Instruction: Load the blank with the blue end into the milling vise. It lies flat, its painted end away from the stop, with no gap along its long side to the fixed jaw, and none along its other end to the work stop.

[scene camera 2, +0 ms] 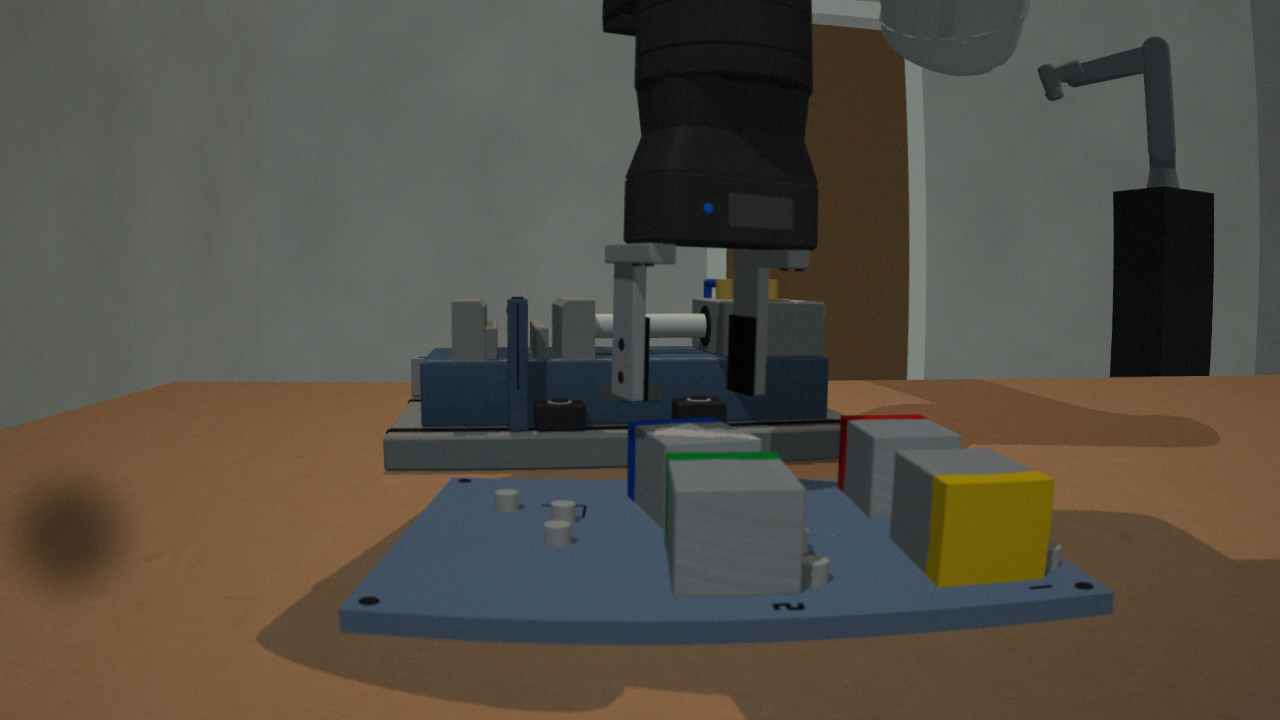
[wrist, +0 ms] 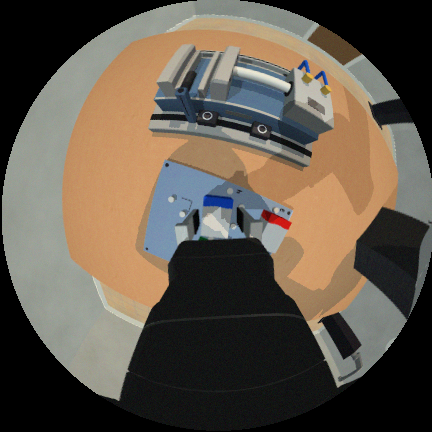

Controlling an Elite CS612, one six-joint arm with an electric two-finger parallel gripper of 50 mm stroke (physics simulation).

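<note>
The blank with the blue end (scene camera 2: pixel 651 474) (wrist: pixel 217 202) lies on the blue plate (scene camera 2: pixel 447 573) (wrist: pixel 160 220), behind the green-ended blank in the scene view; its blue end faces the vise. My gripper (scene camera 2: pixel 691 395) (wrist: pixel 217 215) is open and empty. Its fingers hang above the blue-ended blank, one toward each long side. The milling vise (scene camera 2: pixel 483 394) (wrist: pixel 260 100) stands beyond the plate. Its left jaw (scene camera 2: pixel 468 328) (wrist: pixel 172 72) and right jaw (scene camera 2: pixel 573 328) (wrist: pixel 226 72) are apart with a gap between them. A blue upright post (scene camera 2: pixel 517 367) (wrist: pixel 185 105) stands at the vise's near side.
A green-ended blank (scene camera 2: pixel 733 528), a yellow-ended blank (scene camera 2: pixel 989 528) and a red-ended blank (scene camera 2: pixel 904 465) (wrist: pixel 276 232) stand close around or to the right on the plate. Short pegs (scene camera 2: pixel 557 534) (wrist: pixel 171 199) stick up from it. Black clamps (scene camera 2: pixel 559 415) (wrist: pixel 207 117) sit along the vise's base.
</note>
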